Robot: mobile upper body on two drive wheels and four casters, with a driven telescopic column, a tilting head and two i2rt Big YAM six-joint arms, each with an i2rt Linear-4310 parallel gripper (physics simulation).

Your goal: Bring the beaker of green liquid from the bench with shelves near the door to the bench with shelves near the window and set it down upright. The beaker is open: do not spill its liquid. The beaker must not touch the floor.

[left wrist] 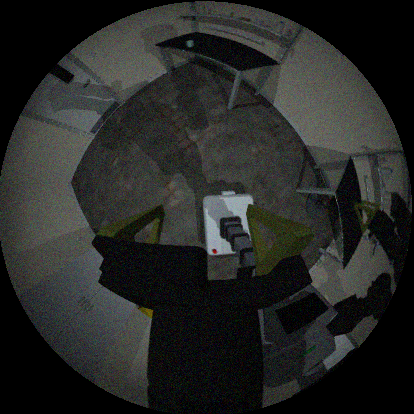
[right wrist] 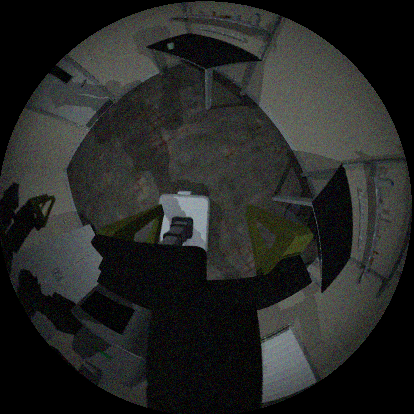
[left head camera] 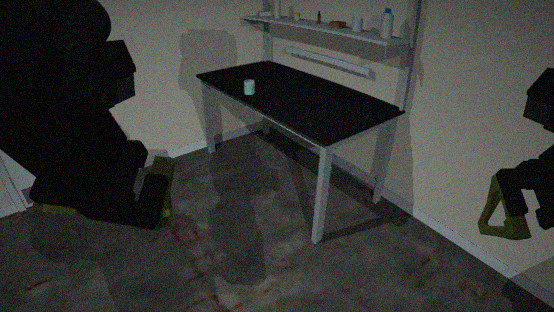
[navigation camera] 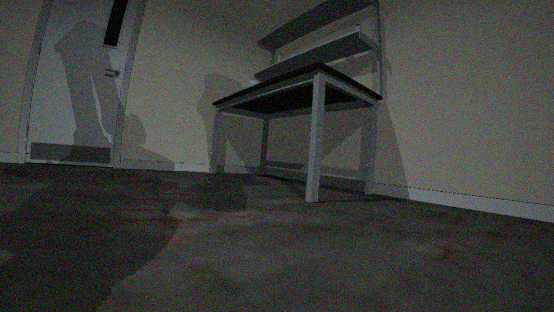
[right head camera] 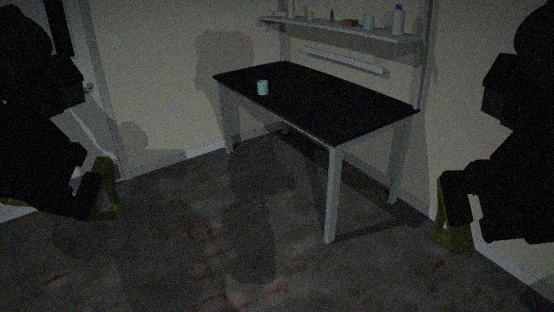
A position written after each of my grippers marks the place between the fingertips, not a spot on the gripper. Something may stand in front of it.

Note:
In view: my left gripper (left head camera: pixel 130 213) and my right gripper (right head camera: pixel 474 233).
My left gripper is seen too in the left wrist view (left wrist: pixel 204 208), in the right wrist view (right wrist: pixel 50 195) and in the right head camera view (right head camera: pixel 89 208). My right gripper is seen too in the left wrist view (left wrist: pixel 358 202), in the right wrist view (right wrist: pixel 204 208) and in the left head camera view (left head camera: pixel 510 224).

